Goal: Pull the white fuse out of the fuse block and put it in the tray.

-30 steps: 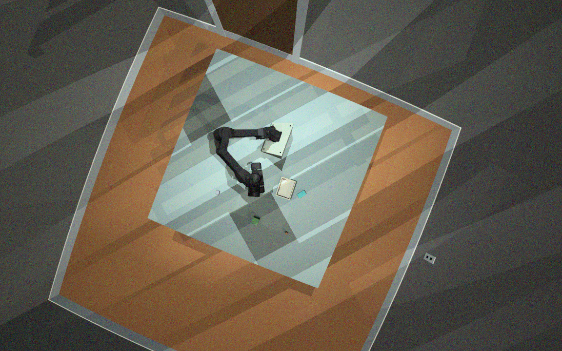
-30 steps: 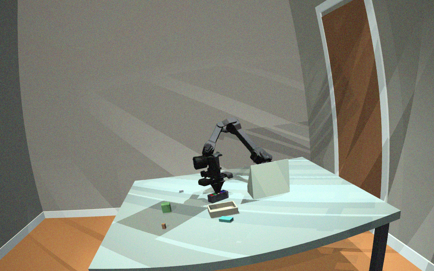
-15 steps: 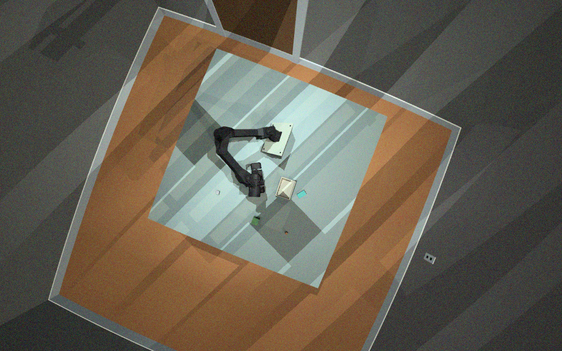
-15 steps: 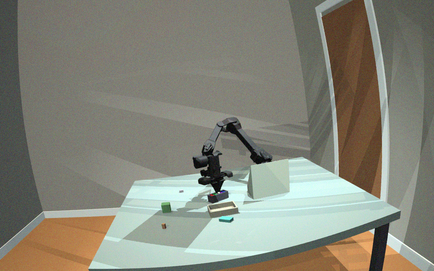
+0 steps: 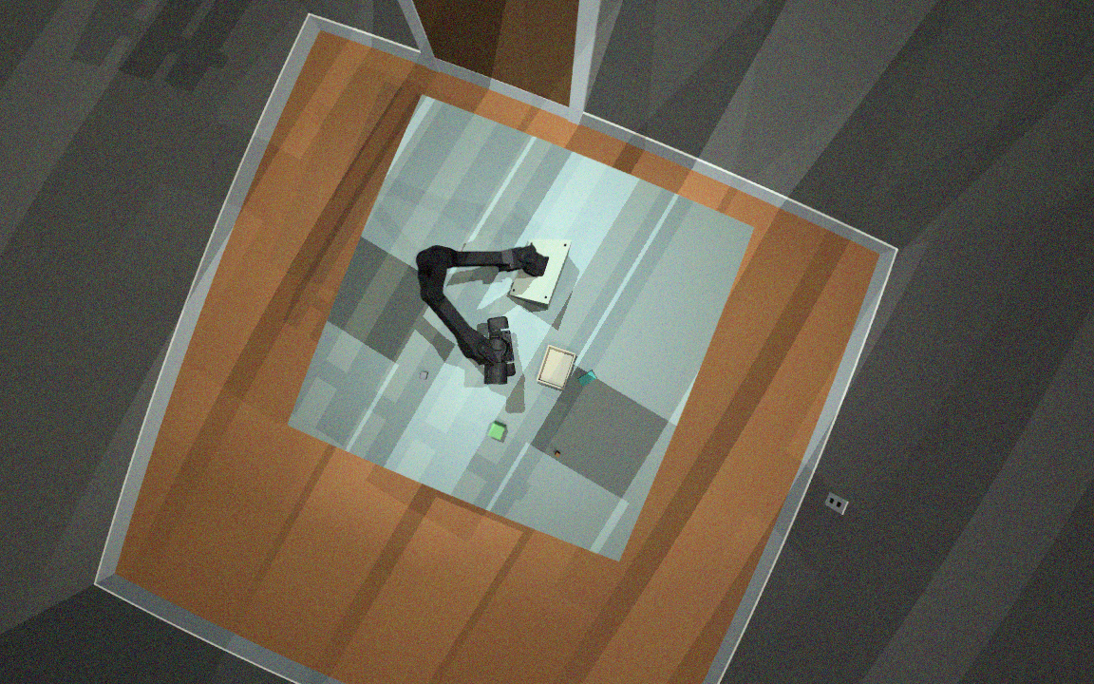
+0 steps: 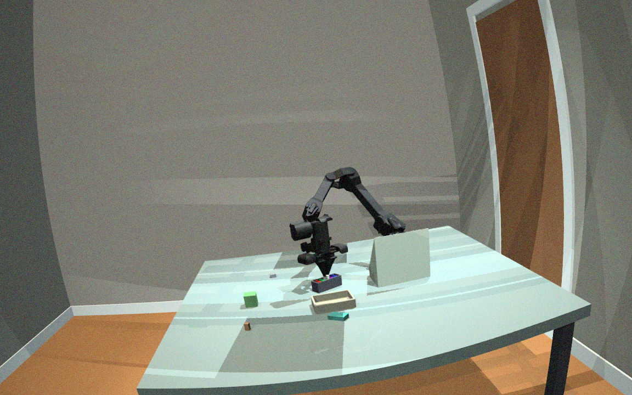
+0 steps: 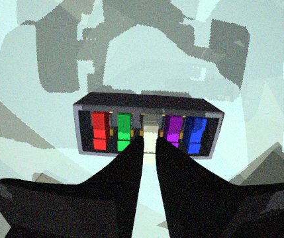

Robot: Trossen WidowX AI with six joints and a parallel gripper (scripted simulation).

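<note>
Now: gripper tip 20 mm short of the green fuse, 10 mm to the right of it and 20 mm above it. From my gripper tip the other things lie so: white fuse: 10 mm below; purple fuse: 20 mm behind, 10 mm to the right, 20 mm below; red fuse: 30 mm ahead, 20 mm to the left, 20 mm below.
</note>
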